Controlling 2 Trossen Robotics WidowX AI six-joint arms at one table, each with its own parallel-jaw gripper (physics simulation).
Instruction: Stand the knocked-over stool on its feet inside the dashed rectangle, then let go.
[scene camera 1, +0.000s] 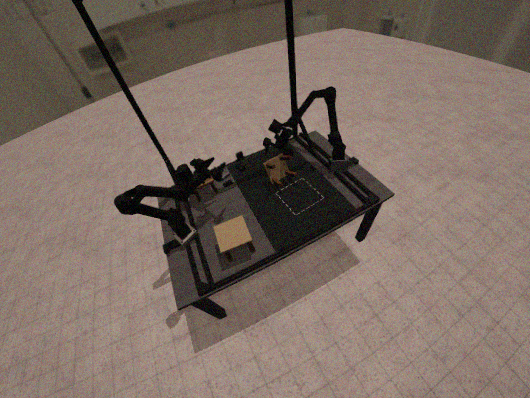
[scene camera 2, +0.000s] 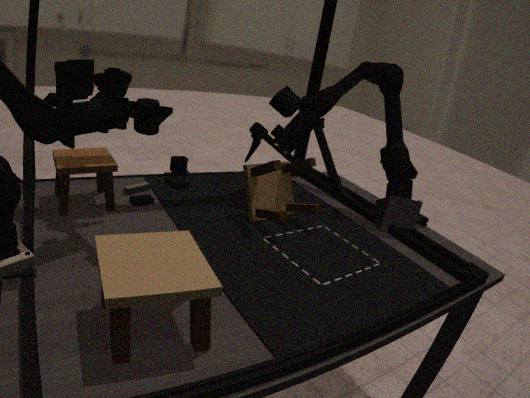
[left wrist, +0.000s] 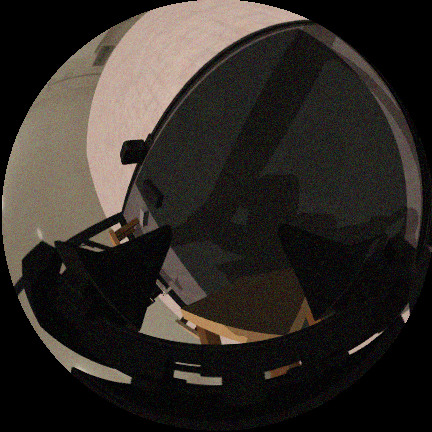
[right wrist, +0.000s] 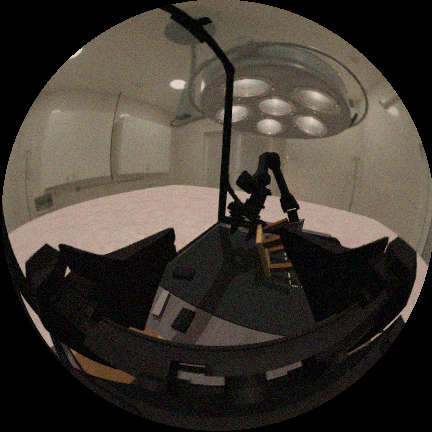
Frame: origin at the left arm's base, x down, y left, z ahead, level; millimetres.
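Seen in the pictures: left gripper, fingertip midpoint: (scene camera 1: 272, 157) (left wrist: 225, 229) (right wrist: 238, 237); right gripper, fingertip midpoint: (scene camera 1: 219, 160) (right wrist: 228, 232); left arm's base, link origin: (scene camera 1: 338, 159) (scene camera 2: 399, 200) (right wrist: 293, 221); right arm's base, link origin: (scene camera 1: 183, 232) (left wrist: 158, 287).
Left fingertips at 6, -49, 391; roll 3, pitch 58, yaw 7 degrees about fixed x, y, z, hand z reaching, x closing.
Pixels of each thing's top centre, then the offset from my left fingertips to it, as dx, dy, dz. "*": a spot on its surface instead.
- knocked-over stool, top centre: (left wrist: 232, 381) (scene camera 2: 289, 155) (right wrist: 284, 222) (scene camera 1: 279, 158) -95, +127, -57
- dashed rectangle, surface spot: (scene camera 2: 351, 274) (scene camera 1: 309, 207) * +70, +332, -202
- pale stool, top centre: (scene camera 2: 152, 259) (scene camera 1: 231, 233) (left wrist: 193, 334) -42, +547, +148
- smaller stool, top centre: (right wrist: 101, 340) (scene camera 2: 83, 156) (left wrist: 118, 251) (scene camera 1: 199, 178) -38, +186, +411
- black object, surface spot: (scene camera 2: 179, 165) (scene camera 1: 240, 156) * +41, -84, +225
The knocked-over stool (scene camera 1: 272, 170) (scene camera 2: 260, 195) (left wrist: 250, 307) (right wrist: 262, 252) has its light wooden seat standing on edge on the dark mat. Its legs point to the right in scene camera 2. It lies behind the dashed rectangle (scene camera 1: 310, 206) (scene camera 2: 351, 273), outside its outline. My left gripper (scene camera 1: 276, 146) (scene camera 2: 269, 159) (left wrist: 225, 229) is open behind and near the top edge of the seat; nothing is between the fingers. Whether a finger touches the stool cannot be told. My right gripper (scene camera 1: 219, 163) (scene camera 2: 167, 112) is open and empty, raised well away from this stool.
A pale stool (scene camera 1: 233, 233) (scene camera 2: 155, 262) stands upright at the front left. A smaller stool (scene camera 2: 85, 159) stands upright at the back left, beneath my right arm. Light and dark blocks (scene camera 2: 137, 188) (scene camera 2: 142, 199) and a black object (scene camera 1: 240, 156) (scene camera 2: 179, 165) lie towards the back.
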